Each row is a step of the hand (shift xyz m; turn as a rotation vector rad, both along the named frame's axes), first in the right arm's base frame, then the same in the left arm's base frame.
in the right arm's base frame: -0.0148 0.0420 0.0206 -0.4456 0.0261 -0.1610
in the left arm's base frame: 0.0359 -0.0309 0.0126 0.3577 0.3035 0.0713
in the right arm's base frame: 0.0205 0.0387 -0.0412 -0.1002 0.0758 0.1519
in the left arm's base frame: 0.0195 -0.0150 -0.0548 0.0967 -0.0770 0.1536
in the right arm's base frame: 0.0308 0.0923 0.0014 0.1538 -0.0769 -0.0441
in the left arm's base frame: 0.0422 -0.0785 -0.0390 -0.1534 -0.0073 -0.0890
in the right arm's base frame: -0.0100 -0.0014 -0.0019 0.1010 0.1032 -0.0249
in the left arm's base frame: 0.0064 0.0072 0.0036 0.0051 -0.1093 -0.0975
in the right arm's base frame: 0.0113 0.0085 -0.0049 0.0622 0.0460 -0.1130
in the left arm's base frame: -0.0012 -0.0091 -0.0118 0.0077 -0.0044 -0.1367
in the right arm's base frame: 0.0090 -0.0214 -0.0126 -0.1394 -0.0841 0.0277
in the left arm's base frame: -0.0190 0.0161 -0.0089 0.0346 0.1154 0.1129
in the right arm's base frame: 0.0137 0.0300 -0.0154 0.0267 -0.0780 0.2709
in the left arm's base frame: 0.0138 -0.0192 -0.0277 -0.1192 -0.1043 0.2347
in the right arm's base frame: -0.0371 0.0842 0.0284 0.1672 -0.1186 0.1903
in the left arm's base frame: 0.0795 -0.0513 0.0181 -0.2319 -0.1095 0.1116
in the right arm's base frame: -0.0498 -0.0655 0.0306 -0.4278 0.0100 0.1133
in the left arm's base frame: -0.0158 0.0540 0.0674 0.2871 0.1609 0.2960
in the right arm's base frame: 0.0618 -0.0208 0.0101 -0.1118 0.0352 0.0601
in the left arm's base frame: -0.0594 -0.0242 -0.0153 0.0924 0.0044 0.0938
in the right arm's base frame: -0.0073 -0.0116 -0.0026 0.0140 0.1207 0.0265
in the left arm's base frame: -0.0025 0.0130 0.0045 0.0693 -0.1017 -0.0179
